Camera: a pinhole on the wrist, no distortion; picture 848 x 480 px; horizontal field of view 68.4 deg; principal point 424.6 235.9 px. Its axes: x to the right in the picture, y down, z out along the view. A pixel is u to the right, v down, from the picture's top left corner.
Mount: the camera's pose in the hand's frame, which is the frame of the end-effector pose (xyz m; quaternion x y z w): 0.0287 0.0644 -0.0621 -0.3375 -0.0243 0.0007 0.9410
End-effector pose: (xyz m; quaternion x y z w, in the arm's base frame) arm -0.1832 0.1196 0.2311 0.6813 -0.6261 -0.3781 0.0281
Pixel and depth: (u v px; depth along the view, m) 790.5 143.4 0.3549
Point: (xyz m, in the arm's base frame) -0.5490 -0.0158 0.0740
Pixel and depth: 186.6 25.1 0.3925
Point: -0.5219 0.3365 0.1790
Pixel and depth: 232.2 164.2 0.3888
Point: -0.5475 0.2701 0.2387
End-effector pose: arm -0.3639 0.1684 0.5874 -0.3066 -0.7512 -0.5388 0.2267
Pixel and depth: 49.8 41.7 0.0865
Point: -0.2757 0.2034 0.6282
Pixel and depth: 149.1 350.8 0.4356
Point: 0.0449 0.4245 0.6652
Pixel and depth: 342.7 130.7 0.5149
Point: -0.0947 0.5964 0.6387
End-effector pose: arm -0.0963 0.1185 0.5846 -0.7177 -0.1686 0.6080 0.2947
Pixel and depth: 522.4 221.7 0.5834
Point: -0.5161 -0.0665 0.2102
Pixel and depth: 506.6 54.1 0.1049
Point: -0.1390 0.0664 0.4849
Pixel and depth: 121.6 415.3 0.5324
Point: -0.4404 -0.3777 0.4344
